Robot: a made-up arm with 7 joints.
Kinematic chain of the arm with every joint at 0, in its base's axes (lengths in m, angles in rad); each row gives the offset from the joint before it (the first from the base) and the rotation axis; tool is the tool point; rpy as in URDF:
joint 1: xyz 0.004 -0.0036 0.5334 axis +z
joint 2: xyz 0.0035 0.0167 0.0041 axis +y
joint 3: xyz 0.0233 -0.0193 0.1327 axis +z
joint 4: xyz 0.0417 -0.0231 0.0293 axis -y
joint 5: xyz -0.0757 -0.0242 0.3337 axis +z
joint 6: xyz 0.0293 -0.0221 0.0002 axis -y
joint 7: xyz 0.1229 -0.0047 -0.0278 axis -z
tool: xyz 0.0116 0.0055 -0.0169 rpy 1.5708 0 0
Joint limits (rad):
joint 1: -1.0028..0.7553
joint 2: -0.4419..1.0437
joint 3: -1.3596..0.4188
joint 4: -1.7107..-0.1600
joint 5: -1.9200..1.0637
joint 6: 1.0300..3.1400
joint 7: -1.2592..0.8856
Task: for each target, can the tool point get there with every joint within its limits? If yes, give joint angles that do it. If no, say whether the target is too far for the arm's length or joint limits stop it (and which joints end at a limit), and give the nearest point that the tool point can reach.
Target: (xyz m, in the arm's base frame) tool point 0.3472 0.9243 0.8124
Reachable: no: too far | nearest point 0.3090 0.5160 0.7165 | short by 0.421 m
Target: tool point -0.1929 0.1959 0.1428
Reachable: no: joint limits stop it (at a limit: joint 1, joint 2, joint 3, joint 4, joint 6, joint 7) | nearest point 0.0658 0.3198 0.1864 | short by 0.290 m
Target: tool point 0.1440 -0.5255 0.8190
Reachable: yes | joints -0.1731 0.2890 -1.1561 -1.3439 -0.7689 1.8176 0.4825
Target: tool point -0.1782 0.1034 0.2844
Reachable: no: joint limits stop it (at a limit: joint 1, joint 2, joint 3, joint 4, joint 6, joint 7) | nearest point 0.0670 0.3177 0.1851 | short by 0.340 m
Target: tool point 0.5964 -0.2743 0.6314
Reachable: yes | joints -0.2806 0.7171 0.0925 -1.0308 -1.5826 1.5046 0.5691
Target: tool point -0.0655 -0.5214 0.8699
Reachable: yes | joints -0.7281 0.1802 -1.0105 -1.3229 -0.7375 2.2003 0.4790
